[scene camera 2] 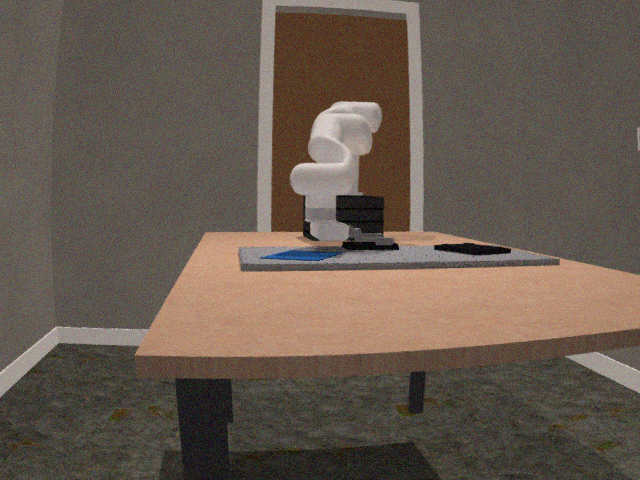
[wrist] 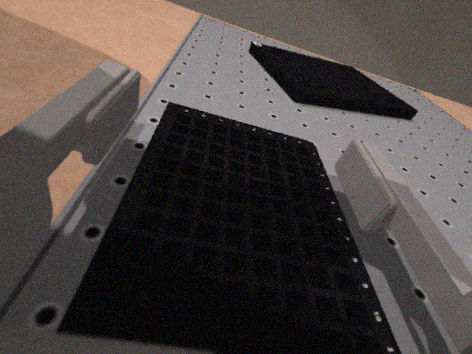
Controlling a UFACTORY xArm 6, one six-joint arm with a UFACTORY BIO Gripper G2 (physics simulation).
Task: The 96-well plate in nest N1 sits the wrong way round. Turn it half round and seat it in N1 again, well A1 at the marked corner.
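Observation:
The black 96-well plate (scene camera 2: 370, 246) (wrist: 240, 200) lies flat and low over the grey perforated board, with small white marks along its far and right edges in the wrist view. The seat of nest N1 under it is hidden, and I cannot tell whether the plate is fully seated. My gripper (scene camera 2: 373, 238) (wrist: 243, 142) is open around the plate, one finger beyond each long side. Gaps show between both fingers and the plate in the wrist view. The white marks are too blurred to read surely, and the marked corner of N1 cannot be made out.
The grey board (scene camera 2: 413, 262) (wrist: 220, 65) lies on the wooden table (scene camera 2: 361, 304) (wrist: 130, 25). A second flat black piece (scene camera 2: 473, 249) (wrist: 330, 82) lies on the board, at the upper right in the wrist view. A blue flat piece (scene camera 2: 300, 255) lies at the board's left in the scene view.

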